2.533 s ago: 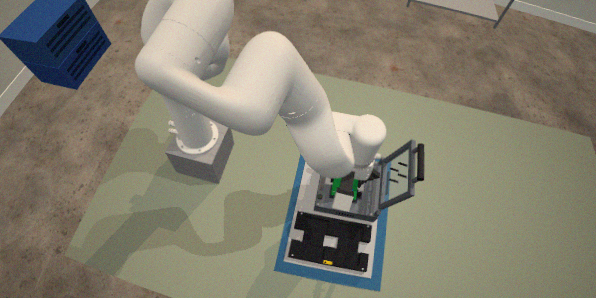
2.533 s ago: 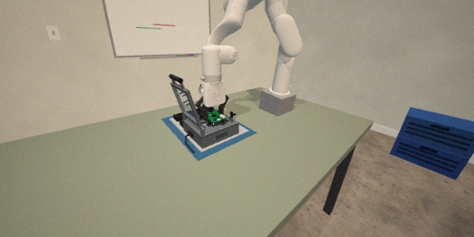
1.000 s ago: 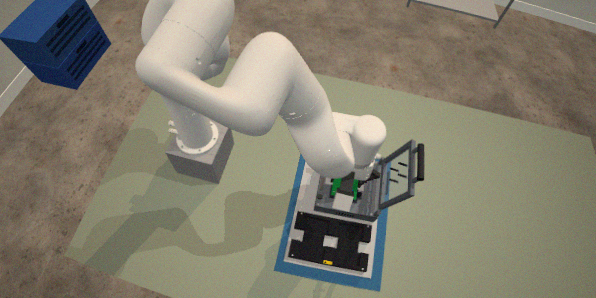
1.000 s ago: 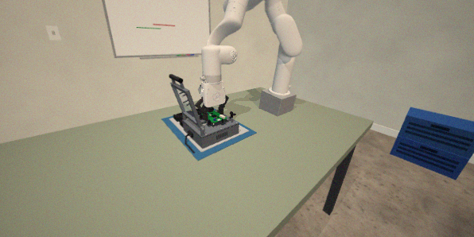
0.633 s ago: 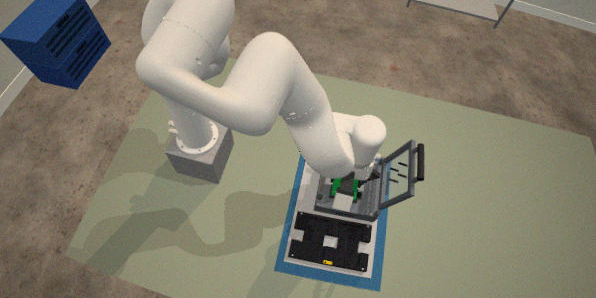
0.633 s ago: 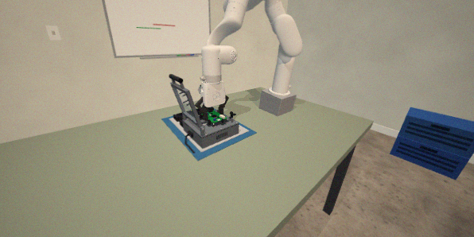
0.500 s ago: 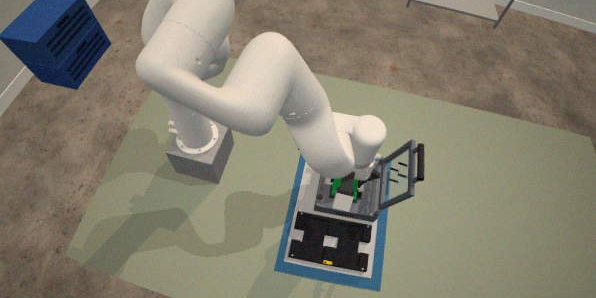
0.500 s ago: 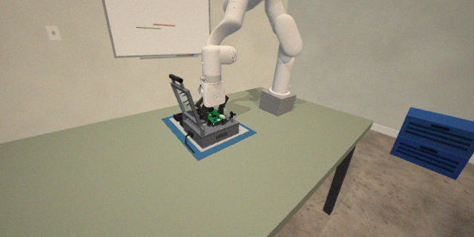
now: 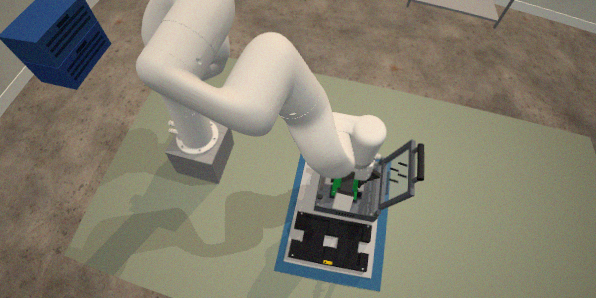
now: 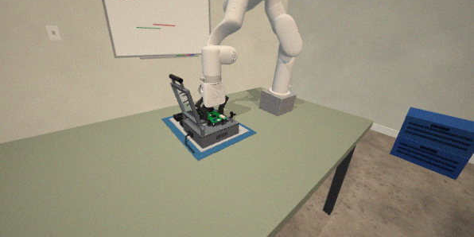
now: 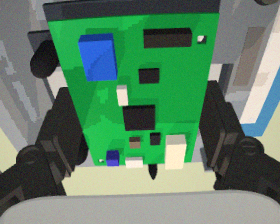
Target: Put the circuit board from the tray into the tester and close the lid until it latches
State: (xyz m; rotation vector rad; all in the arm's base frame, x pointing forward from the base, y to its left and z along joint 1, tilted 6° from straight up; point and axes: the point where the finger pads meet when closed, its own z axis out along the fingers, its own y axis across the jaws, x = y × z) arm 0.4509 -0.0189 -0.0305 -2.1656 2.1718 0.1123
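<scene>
Right now my hand is right at the green circuit board. Also, from my hand: tester lid (120 mm ahead, 100 mm above); latch hook (60 mm to the left, 60 mm behind).
</scene>
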